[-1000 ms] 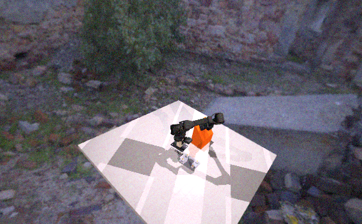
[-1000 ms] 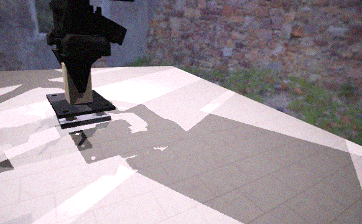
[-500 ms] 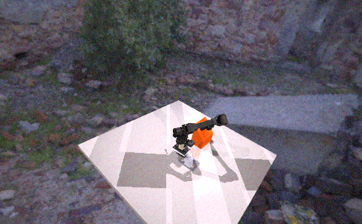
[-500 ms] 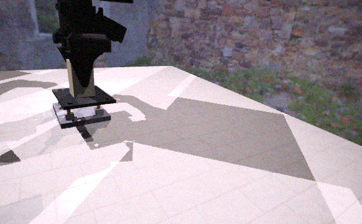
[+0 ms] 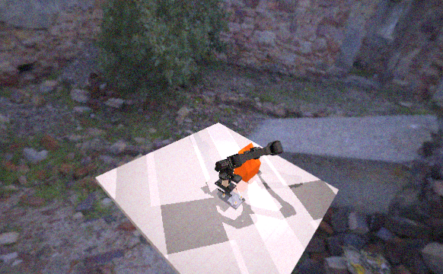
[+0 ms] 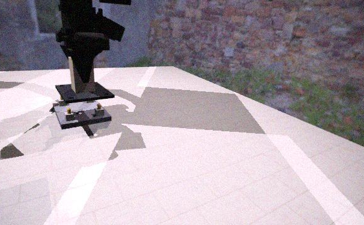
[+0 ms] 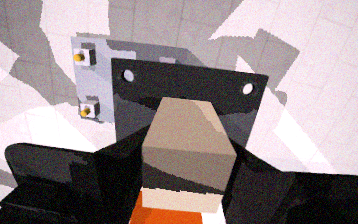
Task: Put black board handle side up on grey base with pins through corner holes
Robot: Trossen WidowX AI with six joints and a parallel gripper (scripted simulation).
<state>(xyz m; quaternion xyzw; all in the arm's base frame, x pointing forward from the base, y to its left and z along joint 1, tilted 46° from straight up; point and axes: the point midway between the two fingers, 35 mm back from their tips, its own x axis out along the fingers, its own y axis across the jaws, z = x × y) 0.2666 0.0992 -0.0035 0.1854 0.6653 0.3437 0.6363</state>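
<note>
Now: gripper tip 10 cm above the grey base, 7 cm to the right of it and 1 cm past it. From my gripper tip the other things lie so: flat black board: right at my gripper tip.
</note>
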